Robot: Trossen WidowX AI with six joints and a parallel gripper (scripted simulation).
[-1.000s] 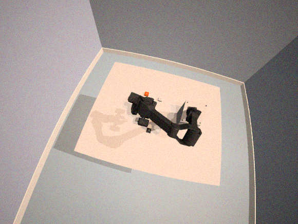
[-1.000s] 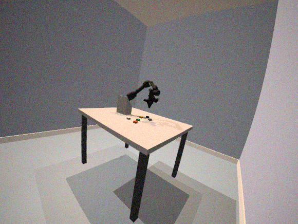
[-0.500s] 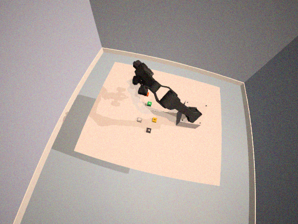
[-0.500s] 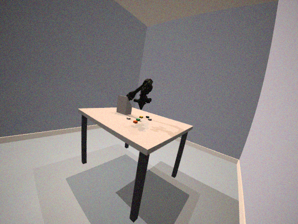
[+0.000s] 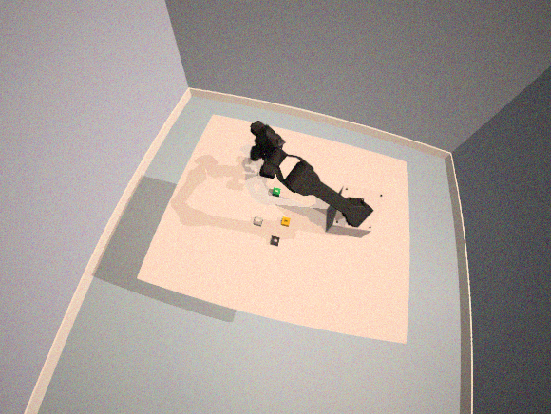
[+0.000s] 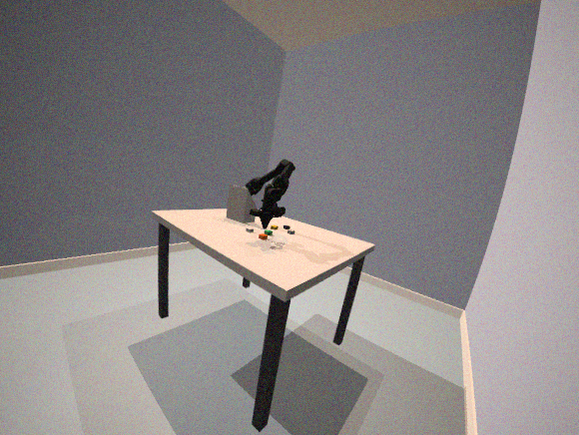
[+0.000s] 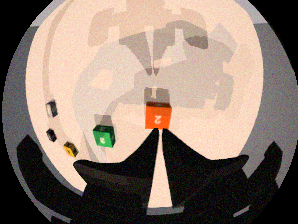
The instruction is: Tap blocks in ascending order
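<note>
My gripper tip is 4 cm above the orange-red block. From my gripper tip the other things lie so: pale grey block: 24 cm to the left, 4 cm below, 3 cm ahead; then green block: 9 cm to the left, 4 cm below, 4 cm behind; then white block: 12 cm behind, 4 cm to the left, 4 cm below.
</note>
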